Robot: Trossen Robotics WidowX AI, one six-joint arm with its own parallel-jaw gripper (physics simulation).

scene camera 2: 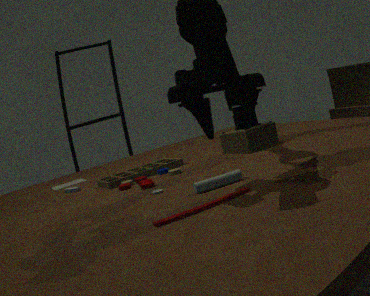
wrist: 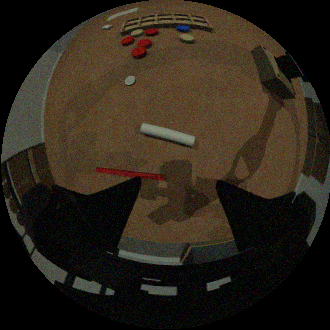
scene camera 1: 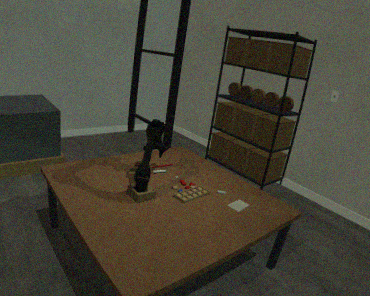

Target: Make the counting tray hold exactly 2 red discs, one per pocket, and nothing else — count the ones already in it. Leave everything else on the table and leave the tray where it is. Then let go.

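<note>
The counting tray [scene camera 1: 184, 200] [scene camera 2: 107, 184] [wrist: 165, 26] lies flat; its pockets are too small and dark to read surely. Several red discs lie loose beside it, including ones in the wrist view [wrist: 151, 31] [wrist: 128, 40] [wrist: 144, 43] [wrist: 139, 52]. A blue disc [scene camera 1: 180, 191] [scene camera 2: 162, 171] [wrist: 183, 28] and two cream discs [wrist: 136, 32] [wrist: 187, 38] lie near its edge. A pale disc [scene camera 1: 176, 177] [scene camera 2: 157, 191] [wrist: 130, 80] lies farther from the tray. My gripper [wrist: 179, 182] is open and empty, above the table and away from the tray and discs.
A white cylinder [scene camera 1: 159, 171] [scene camera 2: 218, 181] [wrist: 167, 135] and a red rod [scene camera 1: 162, 165] [scene camera 2: 200, 207] [wrist: 130, 174] lie on the gripper's side of the discs. A white card [scene camera 1: 239, 205] [scene camera 2: 69, 184] and small white piece [scene camera 1: 221, 192] [scene camera 2: 72, 190] [wrist: 107, 27] lie beyond the tray.
</note>
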